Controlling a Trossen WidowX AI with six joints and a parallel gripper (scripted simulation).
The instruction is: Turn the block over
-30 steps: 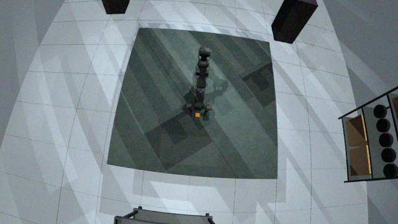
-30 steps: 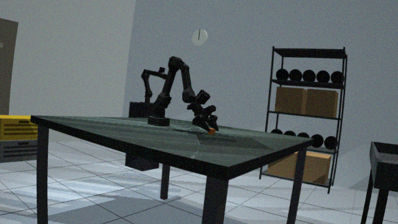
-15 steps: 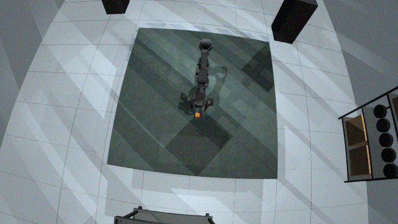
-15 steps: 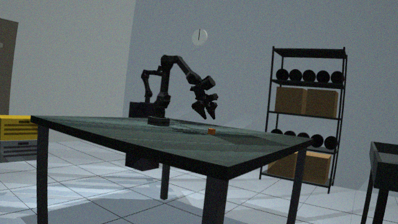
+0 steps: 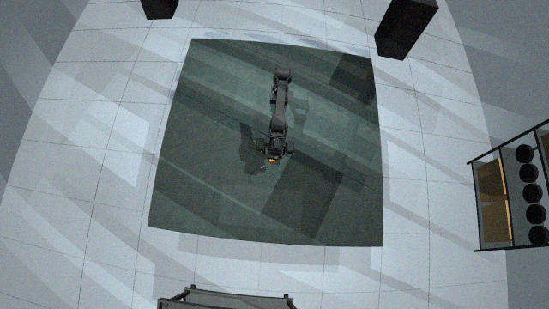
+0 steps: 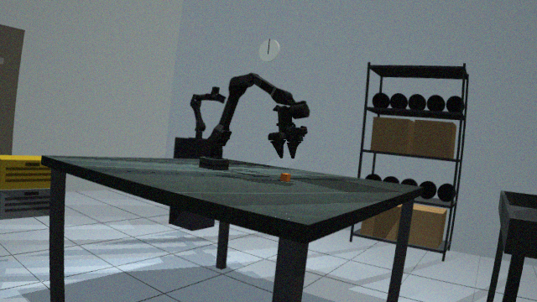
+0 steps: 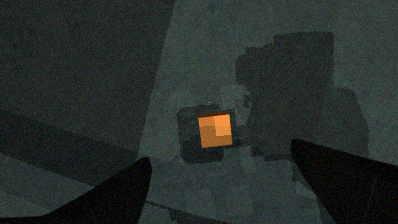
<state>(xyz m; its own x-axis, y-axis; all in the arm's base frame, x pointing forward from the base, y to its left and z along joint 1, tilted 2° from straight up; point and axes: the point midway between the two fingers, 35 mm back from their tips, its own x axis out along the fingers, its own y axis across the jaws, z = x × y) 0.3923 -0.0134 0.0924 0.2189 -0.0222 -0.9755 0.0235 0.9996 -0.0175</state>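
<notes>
Right now my gripper tip is 10 mm past the block and 80 mm above it.
</notes>
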